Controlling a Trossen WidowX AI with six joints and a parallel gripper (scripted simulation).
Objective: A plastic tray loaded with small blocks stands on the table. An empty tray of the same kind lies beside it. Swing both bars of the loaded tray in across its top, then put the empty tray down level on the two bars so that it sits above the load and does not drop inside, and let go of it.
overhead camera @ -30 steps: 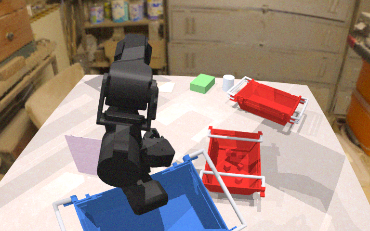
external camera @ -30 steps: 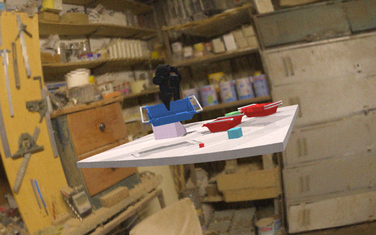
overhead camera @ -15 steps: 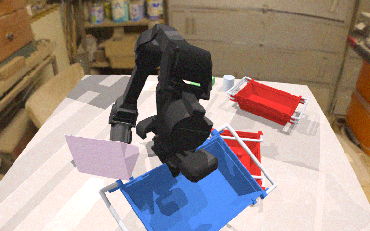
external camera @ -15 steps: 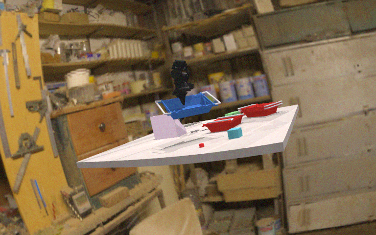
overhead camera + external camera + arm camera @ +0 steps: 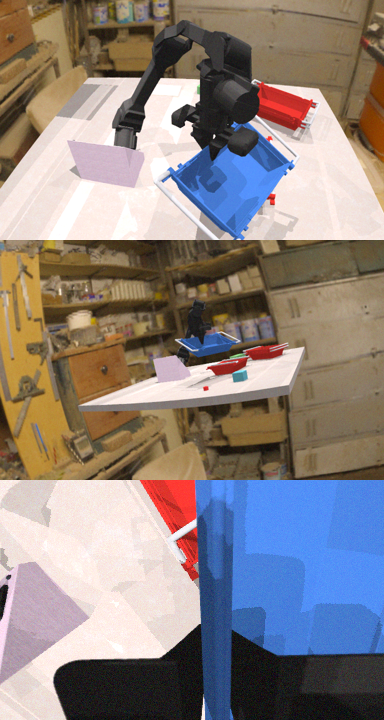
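Right now my gripper tip is 70 mm short of the blue tray and 40 mm to the left of it. The rest, counted from my gripper tip: teal cube (290 mm ahead, 230 mm to the right, 180 mm below).
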